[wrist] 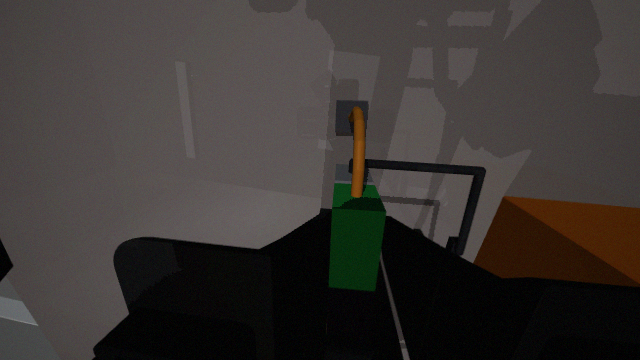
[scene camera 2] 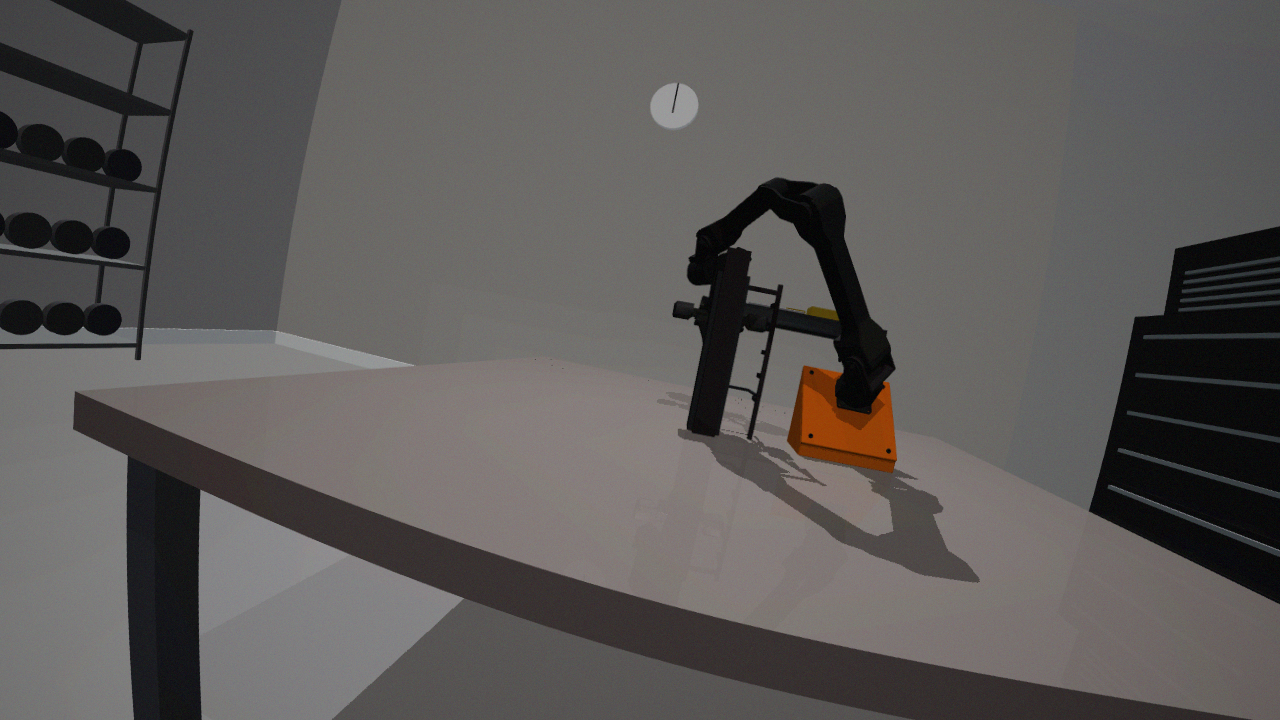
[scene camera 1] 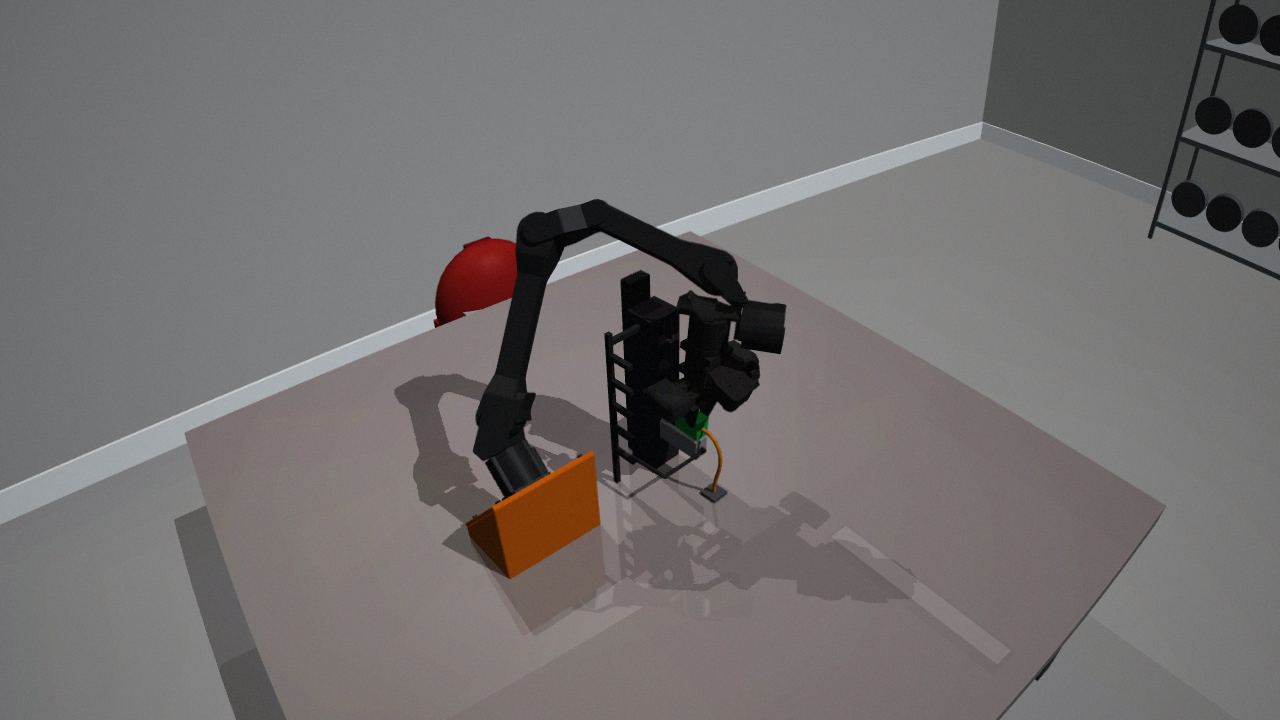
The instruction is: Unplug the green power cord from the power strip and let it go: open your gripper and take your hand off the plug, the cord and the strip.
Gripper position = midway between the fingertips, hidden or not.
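My gripper (scene camera 1: pixel 697 422) is there for me to see, and I can see my gripper (wrist: pixel 355 221) here too. There's also a green plug (wrist: pixel 357 227).
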